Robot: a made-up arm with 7 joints. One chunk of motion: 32 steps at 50 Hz.
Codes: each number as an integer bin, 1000 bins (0 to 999) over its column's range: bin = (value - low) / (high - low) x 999, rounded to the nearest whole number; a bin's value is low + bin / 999 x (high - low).
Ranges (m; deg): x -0.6..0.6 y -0.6..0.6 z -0.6..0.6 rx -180..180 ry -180..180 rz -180..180
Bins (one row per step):
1: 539 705 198 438 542 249
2: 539 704 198 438 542 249
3: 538 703 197 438 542 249
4: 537 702 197 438 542 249
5: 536 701 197 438 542 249
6: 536 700 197 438 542 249
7: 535 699 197 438 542 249
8: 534 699 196 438 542 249
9: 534 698 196 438 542 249
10: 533 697 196 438 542 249
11: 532 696 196 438 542 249
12: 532 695 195 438 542 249
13: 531 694 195 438 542 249
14: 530 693 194 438 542 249
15: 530 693 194 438 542 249
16: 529 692 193 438 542 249
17: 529 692 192 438 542 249
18: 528 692 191 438 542 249
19: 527 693 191 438 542 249
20: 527 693 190 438 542 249
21: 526 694 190 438 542 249
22: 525 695 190 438 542 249
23: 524 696 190 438 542 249
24: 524 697 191 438 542 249
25: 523 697 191 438 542 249
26: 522 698 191 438 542 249
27: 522 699 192 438 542 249
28: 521 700 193 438 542 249
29: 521 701 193 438 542 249
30: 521 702 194 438 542 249
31: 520 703 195 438 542 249
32: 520 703 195 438 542 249
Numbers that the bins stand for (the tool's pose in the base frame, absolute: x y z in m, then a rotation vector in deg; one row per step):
1: 0.0474 0.2468 -0.3622 -22.16 15.32 -90.27
2: 0.0474 0.2456 -0.3622 -22.16 15.32 -90.27
3: 0.0462 0.2444 -0.3634 -22.16 15.32 -90.27
4: 0.0450 0.2432 -0.3634 -22.16 15.32 -90.27
5: 0.0438 0.2420 -0.3634 -22.16 15.32 -90.27
6: 0.0438 0.2408 -0.3634 -22.16 15.32 -90.27
7: 0.0426 0.2396 -0.3634 -22.16 15.32 -90.27
8: 0.0414 0.2396 -0.3646 -22.16 15.32 -90.27
9: 0.0414 0.2384 -0.3646 -22.16 15.32 -90.27
10: 0.0402 0.2372 -0.3646 -22.16 15.32 -90.27
11: 0.0390 0.2360 -0.3646 -22.16 15.32 -90.27
12: 0.0390 0.2348 -0.3658 -22.16 15.32 -90.27
13: 0.0378 0.2336 -0.3658 -22.16 15.32 -90.27
14: 0.0366 0.2324 -0.3670 -22.16 15.32 -90.27
15: 0.0366 0.2324 -0.3670 -22.16 15.32 -90.27
16: 0.0354 0.2312 -0.3682 -22.16 15.32 -90.27
17: 0.0354 0.2312 -0.3694 -22.16 15.32 -90.27
18: 0.0342 0.2312 -0.3706 -22.16 15.32 -90.27
19: 0.0330 0.2324 -0.3706 -22.16 15.32 -90.27
20: 0.0330 0.2324 -0.3718 -22.16 15.32 -90.27
21: 0.0318 0.2336 -0.3718 -22.16 15.32 -90.27
22: 0.0306 0.2348 -0.3718 -22.16 15.32 -90.27
23: 0.0294 0.2360 -0.3718 -22.16 15.32 -90.27
24: 0.0294 0.2372 -0.3706 -22.16 15.32 -90.27
25: 0.0282 0.2372 -0.3706 -22.16 15.32 -90.27
26: 0.0270 0.2384 -0.3706 -22.16 15.32 -90.27
27: 0.0270 0.2396 -0.3694 -22.16 15.32 -90.27
28: 0.0258 0.2408 -0.3682 -22.16 15.32 -90.27
29: 0.0258 0.2420 -0.3682 -22.16 15.32 -90.27
30: 0.0258 0.2432 -0.3670 -22.16 15.32 -90.27
31: 0.0246 0.2444 -0.3658 -22.16 15.32 -90.27
32: 0.0246 0.2444 -0.3658 -22.16 15.32 -90.27

